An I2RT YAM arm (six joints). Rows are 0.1 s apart.
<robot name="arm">
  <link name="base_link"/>
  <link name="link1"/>
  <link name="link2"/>
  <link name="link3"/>
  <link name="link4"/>
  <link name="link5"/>
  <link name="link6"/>
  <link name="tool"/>
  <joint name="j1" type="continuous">
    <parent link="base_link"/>
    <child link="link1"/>
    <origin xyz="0 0 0.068" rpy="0 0 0"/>
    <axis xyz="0 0 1"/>
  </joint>
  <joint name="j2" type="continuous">
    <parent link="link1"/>
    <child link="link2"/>
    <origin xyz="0.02 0.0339 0.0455" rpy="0 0 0"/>
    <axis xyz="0 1 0"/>
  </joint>
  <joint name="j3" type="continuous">
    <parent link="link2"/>
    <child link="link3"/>
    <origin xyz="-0.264 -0.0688 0" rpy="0 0 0"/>
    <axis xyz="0 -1 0"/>
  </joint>
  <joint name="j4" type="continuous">
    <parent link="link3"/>
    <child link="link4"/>
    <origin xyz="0.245 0.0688 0.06" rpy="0 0 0"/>
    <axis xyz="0 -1 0"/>
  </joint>
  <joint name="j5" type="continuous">
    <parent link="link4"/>
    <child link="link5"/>
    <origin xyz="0.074 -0.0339 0.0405" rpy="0 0 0"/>
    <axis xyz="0 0 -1"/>
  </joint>
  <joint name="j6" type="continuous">
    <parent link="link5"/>
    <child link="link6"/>
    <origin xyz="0.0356 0 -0.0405" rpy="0 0 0"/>
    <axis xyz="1 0 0"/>
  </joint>
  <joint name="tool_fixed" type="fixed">
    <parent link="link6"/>
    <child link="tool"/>
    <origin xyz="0 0 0" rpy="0 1.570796 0"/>
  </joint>
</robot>
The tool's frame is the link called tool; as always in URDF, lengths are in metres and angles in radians. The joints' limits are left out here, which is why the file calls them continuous.
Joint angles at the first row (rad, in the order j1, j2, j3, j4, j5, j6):
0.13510, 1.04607, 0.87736, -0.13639, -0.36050, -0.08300
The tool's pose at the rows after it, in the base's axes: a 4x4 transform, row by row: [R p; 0 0 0 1], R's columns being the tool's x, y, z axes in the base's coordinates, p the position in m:
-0.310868, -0.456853, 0.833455, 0.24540; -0.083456, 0.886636, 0.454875, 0.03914; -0.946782, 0.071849, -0.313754, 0.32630; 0, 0, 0, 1
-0.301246, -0.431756, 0.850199, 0.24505; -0.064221, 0.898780, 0.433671, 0.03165; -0.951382, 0.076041, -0.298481, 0.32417; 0, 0, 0, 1
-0.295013, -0.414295, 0.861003, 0.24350; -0.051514, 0.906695, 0.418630, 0.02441; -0.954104, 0.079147, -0.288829, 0.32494; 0, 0, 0, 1
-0.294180, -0.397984, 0.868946, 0.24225; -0.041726, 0.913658, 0.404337, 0.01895; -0.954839, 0.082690, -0.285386, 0.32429; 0, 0, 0, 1
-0.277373, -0.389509, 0.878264, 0.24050; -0.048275, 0.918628, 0.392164, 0.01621; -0.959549, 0.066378, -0.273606, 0.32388; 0, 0, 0, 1
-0.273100, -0.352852, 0.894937, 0.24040; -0.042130, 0.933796, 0.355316, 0.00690; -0.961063, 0.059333, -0.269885, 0.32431; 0, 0, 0, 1
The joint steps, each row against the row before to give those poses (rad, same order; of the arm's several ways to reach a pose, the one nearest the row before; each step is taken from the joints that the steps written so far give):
-0.02913, 0.03382, 0.02614, -0.03082, -0.01224, 0.02917
-0.03064, -0.00912, -0.01984, 0.02747, -0.00460, 0.00932
-0.03070, -0.01077, -0.00621, 0.00476, -0.01223, 0.00310
-0.02307, -0.00768, -0.00765, 0.00305, -0.00619, 0.00306
-0.01081, -0.01072, -0.01225, 0.01532, 0.00304, -0.01069
-0.03831, -0.00309, -0.00157, 0.00308, 0.00309, -0.00465

